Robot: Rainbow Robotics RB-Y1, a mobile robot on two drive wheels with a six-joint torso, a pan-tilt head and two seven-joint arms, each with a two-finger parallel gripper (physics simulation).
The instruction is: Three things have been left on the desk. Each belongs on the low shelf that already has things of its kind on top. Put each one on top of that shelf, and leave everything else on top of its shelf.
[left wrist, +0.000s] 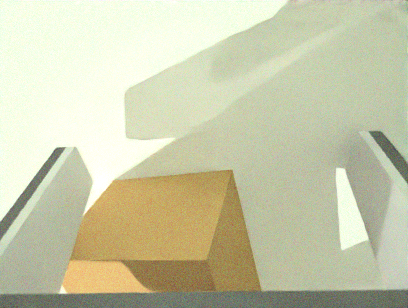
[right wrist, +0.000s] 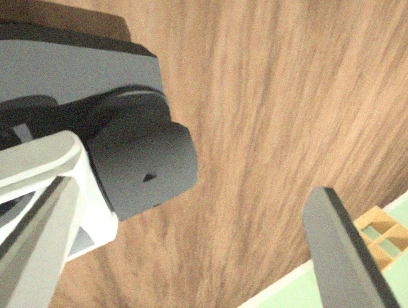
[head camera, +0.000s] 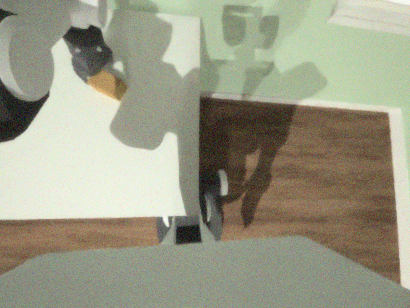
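An orange-yellow block lies on the white desk. My left gripper is open with nothing gripped. In the left wrist view the block shows low between the fingers, much closer to the finger at the picture's left; its lower end is cut off by the gripper's edge. In the head view the dark fingers reach the block's upper left end. My right gripper is open, with wooden floor behind it. The other two things and the low shelves cannot be made out.
Brown wooden floor lies beside the desk, bordered by a pale strip and a green surface. A pale ledge-like object shows at the top right. A yellow-orange grid-like object shows at the right wrist view's right edge.
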